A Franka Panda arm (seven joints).
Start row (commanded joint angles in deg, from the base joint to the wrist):
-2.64 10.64 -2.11 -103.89 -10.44 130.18 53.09
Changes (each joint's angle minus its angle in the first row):
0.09 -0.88 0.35 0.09 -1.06 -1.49 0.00
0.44 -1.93 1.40 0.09 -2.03 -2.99 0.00
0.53 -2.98 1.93 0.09 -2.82 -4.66 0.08
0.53 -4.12 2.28 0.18 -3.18 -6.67 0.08
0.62 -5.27 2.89 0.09 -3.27 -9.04 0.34
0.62 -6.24 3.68 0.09 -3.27 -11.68 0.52
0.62 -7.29 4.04 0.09 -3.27 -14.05 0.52
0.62 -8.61 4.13 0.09 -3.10 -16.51 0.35
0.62 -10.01 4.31 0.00 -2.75 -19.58 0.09
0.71 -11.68 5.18 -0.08 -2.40 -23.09 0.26
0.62 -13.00 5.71 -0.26 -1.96 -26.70 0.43
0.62 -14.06 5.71 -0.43 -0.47 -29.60 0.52
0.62 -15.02 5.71 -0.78 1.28 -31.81 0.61
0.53 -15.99 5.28 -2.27 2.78 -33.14 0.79
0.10 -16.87 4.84 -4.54 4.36 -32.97 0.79
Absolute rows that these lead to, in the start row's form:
-2.55 9.76 -1.76 -103.80 -11.50 128.69 53.09
-2.20 8.71 -0.71 -103.80 -12.47 127.19 53.09
-2.11 7.66 -0.18 -103.80 -13.26 125.52 53.17
-2.11 6.52 0.17 -103.71 -13.62 123.51 53.17
-2.02 5.37 0.78 -103.80 -13.71 121.14 53.43
-2.02 4.40 1.57 -103.80 -13.71 118.50 53.61
-2.02 3.35 1.93 -103.80 -13.71 116.13 53.61
-2.02 2.03 2.02 -103.80 -13.54 113.67 53.44
-2.02 0.63 2.20 -103.89 -13.19 110.60 53.18
-1.93 -1.04 3.07 -103.97 -12.84 107.09 53.35
-2.02 -2.36 3.60 -104.15 -12.40 103.48 53.52
-2.02 -3.42 3.60 -104.32 -10.91 100.58 53.61
-2.02 -4.38 3.60 -104.67 -9.16 98.37 53.70
-2.11 -5.35 3.17 -106.16 -7.66 97.04 53.88
-2.54 -6.23 2.73 -108.43 -6.08 97.21 53.88

